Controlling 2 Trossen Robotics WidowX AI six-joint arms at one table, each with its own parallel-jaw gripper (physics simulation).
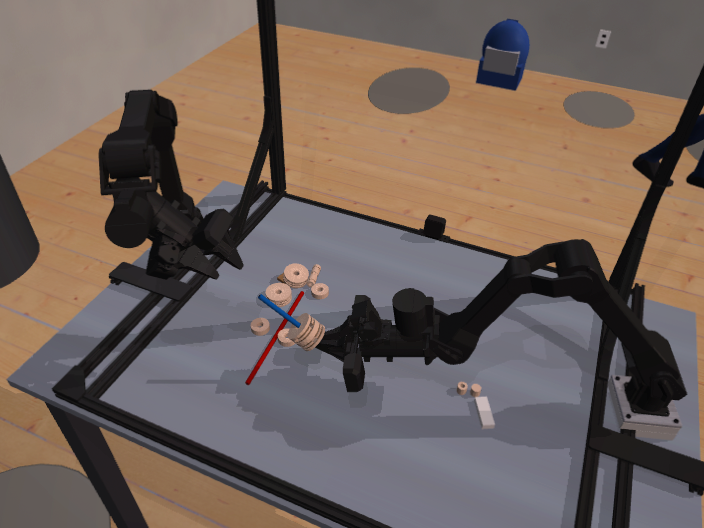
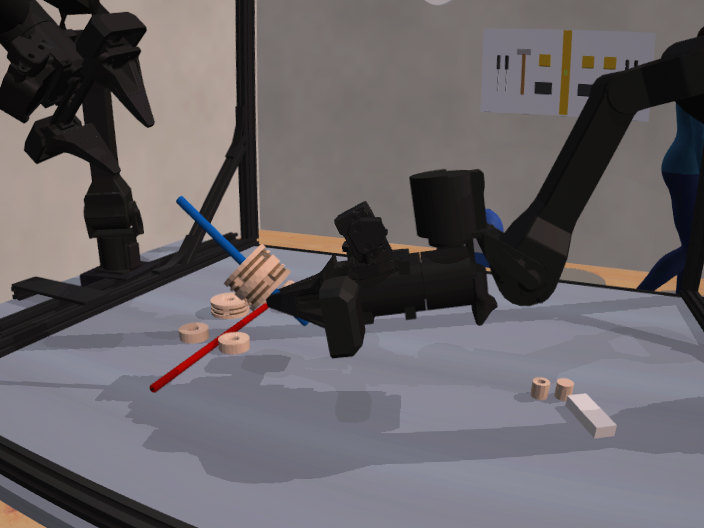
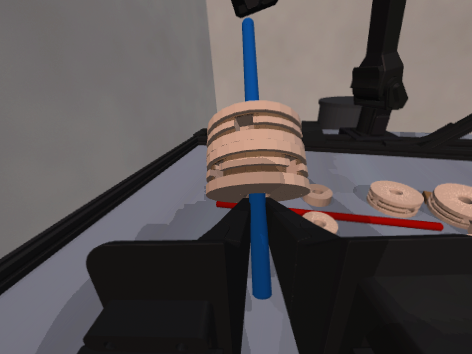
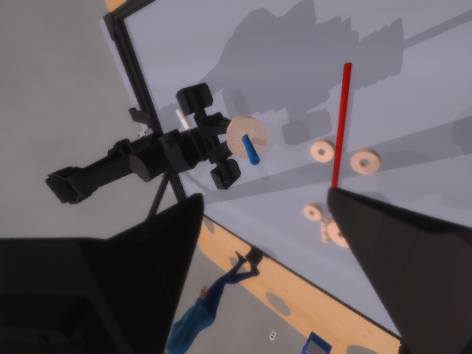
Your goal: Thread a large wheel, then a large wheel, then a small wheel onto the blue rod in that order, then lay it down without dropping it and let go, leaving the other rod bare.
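Places are measured from the left arm's base along level axes (x down, y back, z left), in millimetres.
Pixels of known places: left gripper, fingertip midpoint: (image 1: 312,341) (image 2: 268,300) (image 3: 256,205) (image 4: 250,131); right gripper, fingertip midpoint: (image 1: 229,272) (image 2: 133,150) (image 4: 264,197); left arm's base, link origin: (image 1: 645,399); right arm's base, link origin: (image 2: 119,268) (image 3: 368,132).
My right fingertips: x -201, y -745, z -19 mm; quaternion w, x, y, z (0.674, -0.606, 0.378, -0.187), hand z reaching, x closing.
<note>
Ahead of a thing's pixels: the offset from my right fingertips to its middle.
The blue rod {dy +111, dx +112, dz +2 mm} (image 1: 278,309) (image 2: 210,229) (image 3: 250,65) (image 4: 251,150) is held tilted above the table, with two large wheels {dy +119, dx +121, dz +2 mm} (image 1: 309,331) (image 2: 257,276) {dy +133, dx +135, dz +2 mm} (image 3: 257,150) stacked against each other on it. My left gripper (image 1: 325,340) (image 2: 272,300) (image 3: 256,205) is shut on the rod just below them. The rod's upper end is bare. My right gripper (image 1: 229,271) (image 2: 135,147) (image 4: 264,197) is open and empty, beyond that end. Small wheels {dy +9, dx +239, dz -97 mm} (image 1: 259,331) {dy +70, dx +239, dz -75 mm} (image 1: 284,342) {dy +116, dx +239, dz -216 mm} (image 1: 319,296) (image 2: 193,336) (image 2: 234,346) lie flat on the table. The red rod {dy +48, dx +241, dz -81 mm} (image 1: 264,355) (image 2: 187,366) (image 3: 370,219) (image 4: 342,115) lies bare.
Two more large wheels {dy +57, dx +230, dz -249 mm} (image 1: 304,278) {dy +29, dx +236, dz -189 mm} (image 1: 270,295) lie near a knobbed wooden piece {dy +95, dx +237, dz -261 mm} (image 1: 314,275). Two little cylinders {dy +421, dx +237, dz +9 mm} (image 1: 462,388) {dy +447, dx +237, dz +10 mm} (image 1: 475,389) (image 2: 540,388) (image 2: 564,389) stand beside a white block {dy +460, dx +240, dz +56 mm} (image 1: 484,412) (image 2: 590,414). Black frame rails border the table.
</note>
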